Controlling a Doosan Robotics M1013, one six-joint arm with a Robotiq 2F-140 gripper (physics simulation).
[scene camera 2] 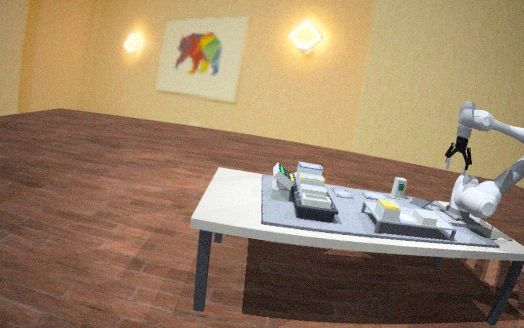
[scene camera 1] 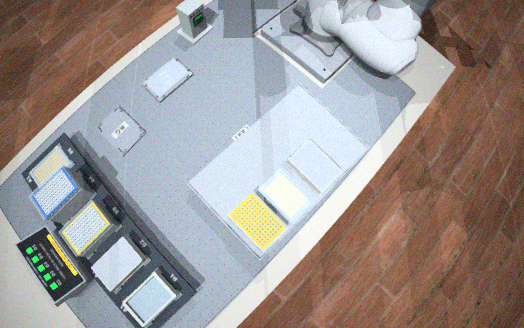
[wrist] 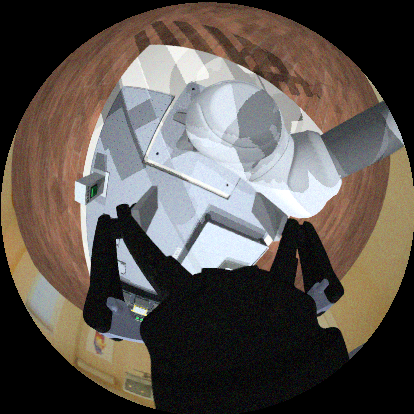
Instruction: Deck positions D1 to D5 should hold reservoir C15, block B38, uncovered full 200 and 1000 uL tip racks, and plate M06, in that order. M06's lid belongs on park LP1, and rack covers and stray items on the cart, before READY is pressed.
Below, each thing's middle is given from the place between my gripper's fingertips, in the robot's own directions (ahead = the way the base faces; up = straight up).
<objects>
I see my gripper 360 mm to the left of the grey box with green display [wrist: 86,188], 220 mm above it and 170 mm short of it. Also, from my hand: RG holder [scene camera 1: 133,133]: 610 mm ahead, 280 mm below, 270 mm to the right.
</objects>
